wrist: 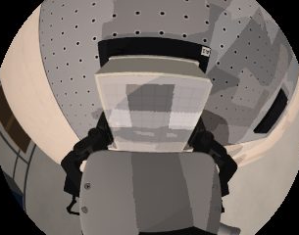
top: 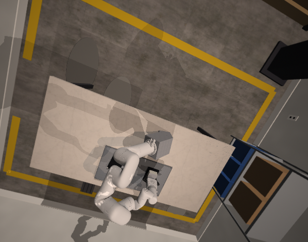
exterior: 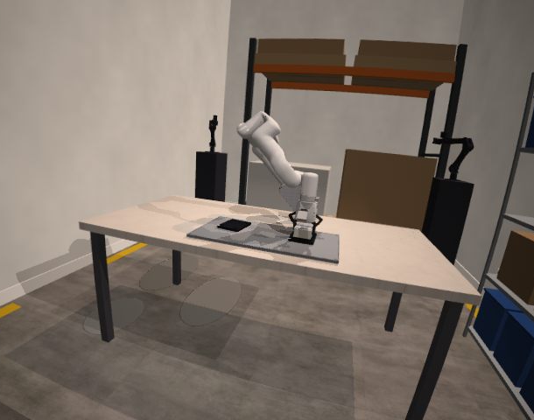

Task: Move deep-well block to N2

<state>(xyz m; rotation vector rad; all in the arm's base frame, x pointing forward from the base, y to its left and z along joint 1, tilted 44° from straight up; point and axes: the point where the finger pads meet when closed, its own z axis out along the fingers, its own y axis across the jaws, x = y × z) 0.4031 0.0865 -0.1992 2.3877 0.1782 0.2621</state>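
My hand is right at the 96-well deep-well block.
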